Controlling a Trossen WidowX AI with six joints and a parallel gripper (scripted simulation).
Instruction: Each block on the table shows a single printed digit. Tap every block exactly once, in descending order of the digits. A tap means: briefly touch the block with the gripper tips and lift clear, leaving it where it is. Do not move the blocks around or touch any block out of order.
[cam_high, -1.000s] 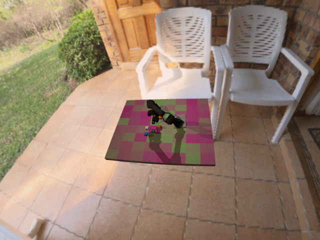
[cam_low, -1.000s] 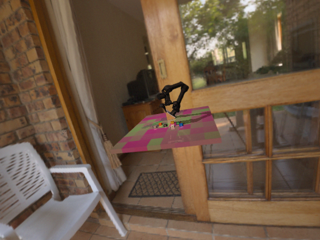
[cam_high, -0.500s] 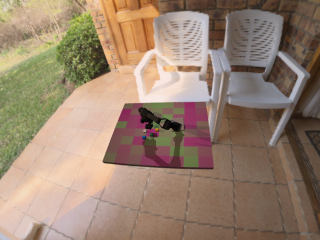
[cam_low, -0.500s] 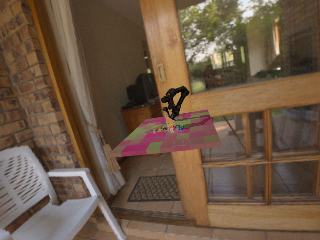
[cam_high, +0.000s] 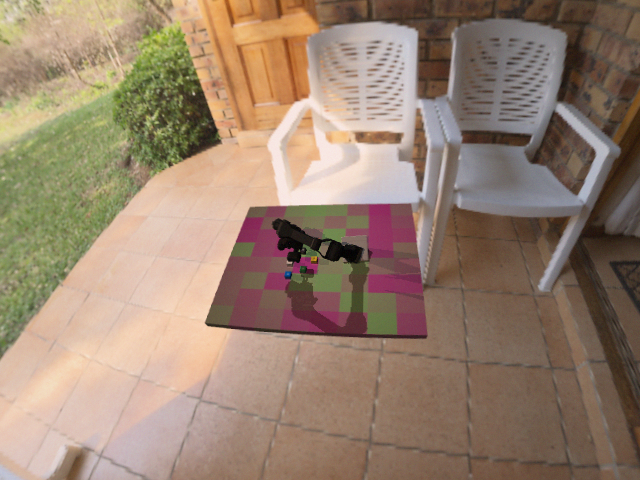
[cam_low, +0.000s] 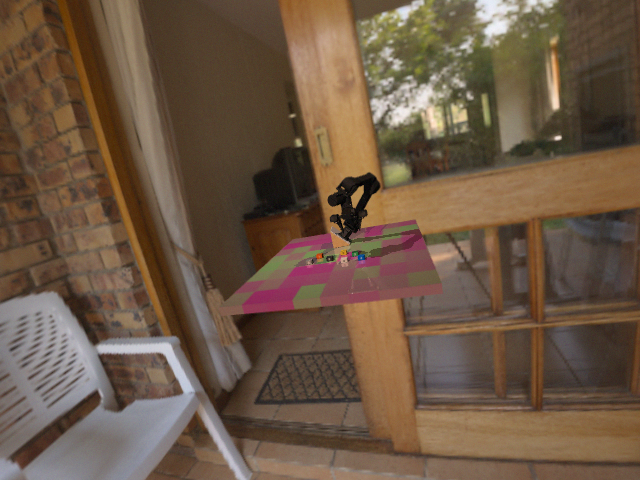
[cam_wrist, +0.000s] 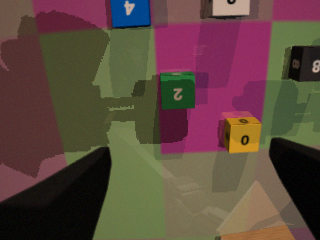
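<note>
My gripper tip is now 3 cm short of the black block marked 8, 13 cm to the left of it and 12 cm above it. Round my gripper tip: yellow block marked 0: 4 cm behind, 7 cm to the right, 12 cm below; then blue block: 8 cm ahead, 4 cm to the left, 12 cm below; then green block marked 2: 12 cm below.
</note>
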